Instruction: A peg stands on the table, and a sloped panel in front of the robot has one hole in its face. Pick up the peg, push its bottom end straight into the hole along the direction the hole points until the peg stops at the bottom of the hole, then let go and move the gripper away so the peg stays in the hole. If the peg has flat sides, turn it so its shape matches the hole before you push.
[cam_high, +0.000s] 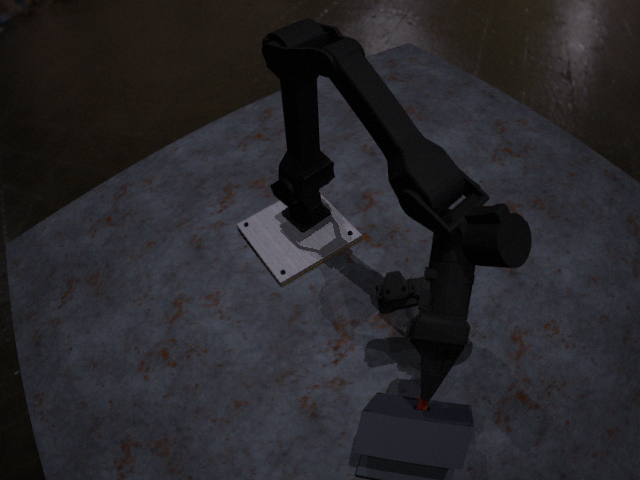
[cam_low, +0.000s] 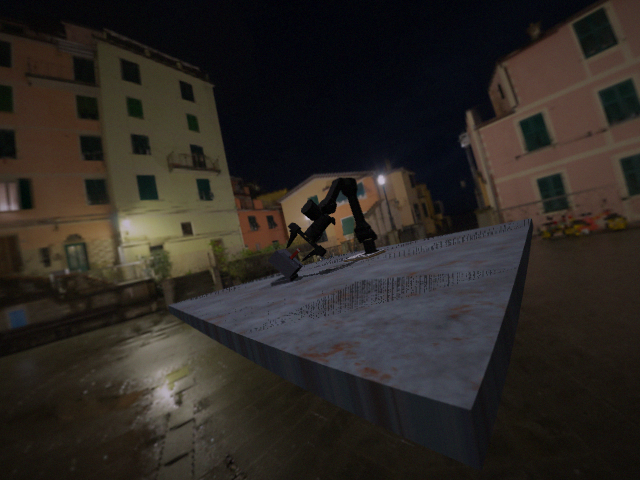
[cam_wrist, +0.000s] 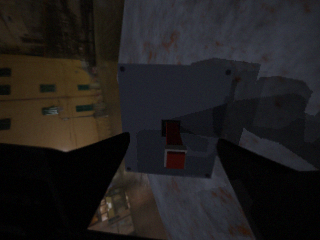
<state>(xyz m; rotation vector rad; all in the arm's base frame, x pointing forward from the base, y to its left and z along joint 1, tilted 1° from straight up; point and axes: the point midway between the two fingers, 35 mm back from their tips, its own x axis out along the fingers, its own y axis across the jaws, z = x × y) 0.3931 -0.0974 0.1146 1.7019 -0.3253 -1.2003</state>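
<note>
Now: gripper tip 10 mm past the red square-sided peg, 10 mm to the right of it and 10 mm below it. From my gripper tip the other things lie so: grey sloped panel (20 mm ahead, 40 mm to the right, 30 mm below).
</note>
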